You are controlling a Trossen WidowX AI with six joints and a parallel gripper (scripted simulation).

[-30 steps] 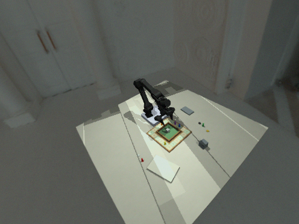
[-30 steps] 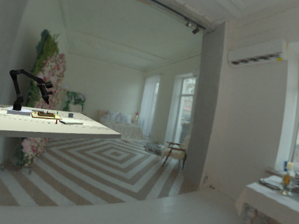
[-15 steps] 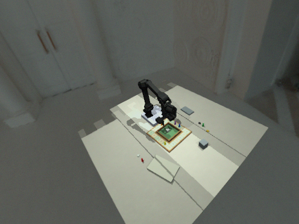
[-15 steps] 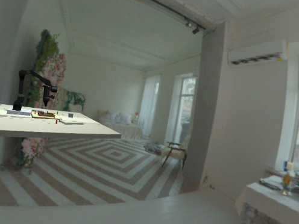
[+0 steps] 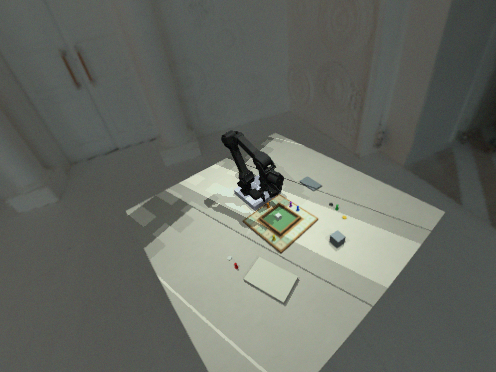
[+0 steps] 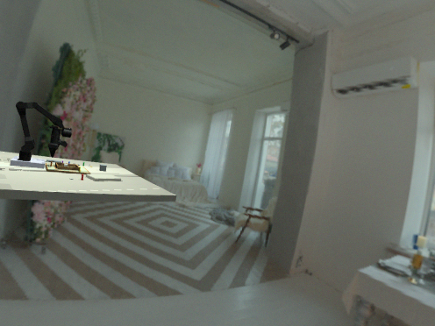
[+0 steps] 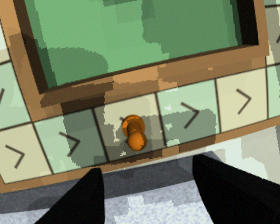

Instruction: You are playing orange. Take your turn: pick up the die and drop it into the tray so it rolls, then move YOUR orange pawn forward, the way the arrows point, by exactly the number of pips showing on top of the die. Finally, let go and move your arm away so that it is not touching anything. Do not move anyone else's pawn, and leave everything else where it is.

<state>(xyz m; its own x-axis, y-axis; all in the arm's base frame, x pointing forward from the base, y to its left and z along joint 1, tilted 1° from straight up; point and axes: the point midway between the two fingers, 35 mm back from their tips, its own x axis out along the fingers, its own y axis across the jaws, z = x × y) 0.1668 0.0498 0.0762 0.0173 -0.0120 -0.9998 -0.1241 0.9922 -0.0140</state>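
Now: the orange pawn 50 mm below my gripper tip. Also, from my gripper tip: green tray (110 mm ahead, 10 mm to the left, 70 mm below); white die (100 mm ahead, 10 mm to the left, 50 mm below); purple pawn (60 mm ahead, 110 mm to the left, 50 mm below).
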